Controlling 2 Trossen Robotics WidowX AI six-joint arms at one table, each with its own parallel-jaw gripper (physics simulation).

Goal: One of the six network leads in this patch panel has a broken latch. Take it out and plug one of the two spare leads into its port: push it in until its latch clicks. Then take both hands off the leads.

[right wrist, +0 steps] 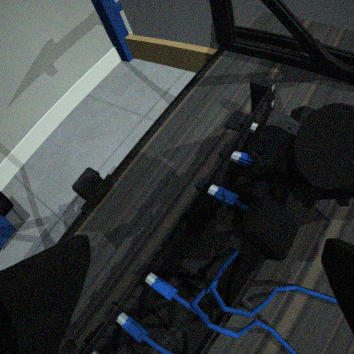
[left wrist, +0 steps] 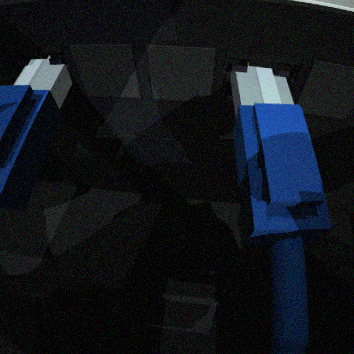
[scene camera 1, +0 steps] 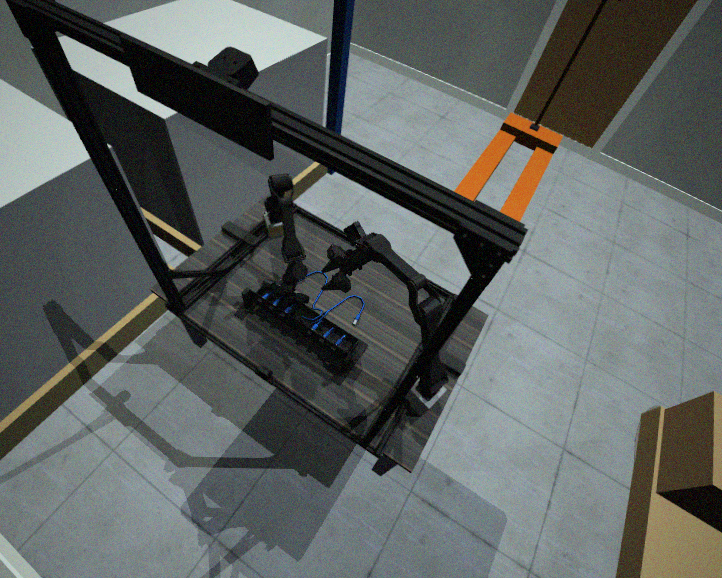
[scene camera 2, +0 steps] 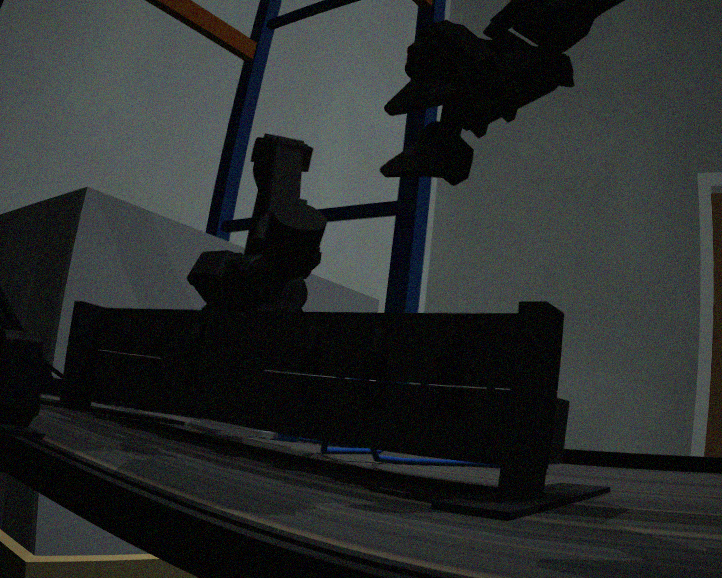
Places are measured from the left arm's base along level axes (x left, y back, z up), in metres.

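Where they show: left gripper, between the fingertips: (right wrist: pixel 239 182) (left wrist: pixel 200 206) (scene camera 2: pixel 173 383); right gripper, between the fingertips: (right wrist: pixel 209 250) (scene camera 1: pixel 321 280) (scene camera 2: pixel 384 144); left arm's base, origin of its link: (scene camera 1: pixel 275 217); right arm's base, origin of its link: (scene camera 1: pixel 427 388).
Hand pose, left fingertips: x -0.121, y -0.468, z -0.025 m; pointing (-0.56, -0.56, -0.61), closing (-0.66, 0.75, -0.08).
Things, the pixels of their centre, and the offset from my left fingertips. "pt": a spot on its surface instead. Level surfaces: height alone.
- black patch panel, middle of its body: (scene camera 2: pixel 263 384) (right wrist: pixel 200 248) (scene camera 1: pixel 300 323) dx +0.067, dy -0.082, dz +0.010 m
- blue plug with a grey tip, a spot on its surface: (left wrist: pixel 281 165) pt dx +0.004, dy +0.017, dz +0.050 m
- spare lead's plug, a spot on its surface: (scene camera 1: pixel 354 321) pt dx +0.281, dy -0.118, dz -0.036 m
- Loose blue cable, a spot on its surface: (right wrist: pixel 281 289) pt dx +0.146, dy -0.011, dz -0.028 m
- table, height of its surface: dz -0.045 m
The black patch panel (scene camera 1: pixel 337 357) (scene camera 2: pixel 416 356) stands on the wooden table with blue leads plugged into it. In the left wrist view one blue plug with a grey tip (left wrist: pixel 281 165) sits in a port at the right, and another (left wrist: pixel 21 116) at the left edge. My left gripper (scene camera 1: pixel 292 284) (scene camera 2: pixel 244 281) is down at the panel's left part, between those two plugs, partly open and empty. My right gripper (scene camera 1: pixel 339 282) (scene camera 2: pixel 393 138) hangs wide open and empty above the panel. A spare lead's plug (scene camera 1: pixel 354 321) lies on the table behind the panel.
Loose blue cable (right wrist: pixel 281 289) loops over the table (scene camera 1: pixel 393 344) behind the panel. Four plugged leads (right wrist: pixel 223 194) show in a row in the right wrist view. A black gantry frame (scene camera 1: pixel 370 172) spans overhead. The table's edges drop to a tiled floor.
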